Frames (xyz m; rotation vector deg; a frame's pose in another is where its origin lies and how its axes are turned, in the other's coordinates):
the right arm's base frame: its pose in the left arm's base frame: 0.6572 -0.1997 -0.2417 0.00 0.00 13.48
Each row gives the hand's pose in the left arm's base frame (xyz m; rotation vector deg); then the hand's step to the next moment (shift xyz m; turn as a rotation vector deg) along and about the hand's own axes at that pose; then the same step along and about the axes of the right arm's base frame.
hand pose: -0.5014 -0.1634 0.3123 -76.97 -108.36 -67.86
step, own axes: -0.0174 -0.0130 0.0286 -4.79 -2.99 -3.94
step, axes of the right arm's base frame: -0.0002 0.0159 -0.0322 -2.66 -5.57 -3.04
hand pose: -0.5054 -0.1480 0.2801 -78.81 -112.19 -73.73
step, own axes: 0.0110 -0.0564 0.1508 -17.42 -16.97 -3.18
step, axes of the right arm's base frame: 0.0007 0.1343 -0.0895 -11.09 -10.57 -19.15
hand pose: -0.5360 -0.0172 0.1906 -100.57 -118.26 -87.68
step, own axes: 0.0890 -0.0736 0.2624 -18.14 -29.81 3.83
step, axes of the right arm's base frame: 0.1086 0.2307 -0.1310 -15.38 -3.69 -31.34
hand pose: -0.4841 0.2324 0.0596 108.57 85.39 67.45
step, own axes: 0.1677 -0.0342 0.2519 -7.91 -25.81 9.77
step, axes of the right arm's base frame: 0.2420 0.1535 -0.1031 -5.78 3.52 -27.90
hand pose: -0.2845 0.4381 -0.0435 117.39 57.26 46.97
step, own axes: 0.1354 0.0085 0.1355 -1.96 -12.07 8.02
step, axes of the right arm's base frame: 0.1866 0.0239 -0.0368 0.83 1.18 -14.55
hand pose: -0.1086 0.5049 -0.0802 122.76 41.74 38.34
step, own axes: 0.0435 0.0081 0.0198 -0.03 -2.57 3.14
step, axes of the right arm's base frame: 0.0480 0.0043 0.0047 1.25 -0.46 -3.83
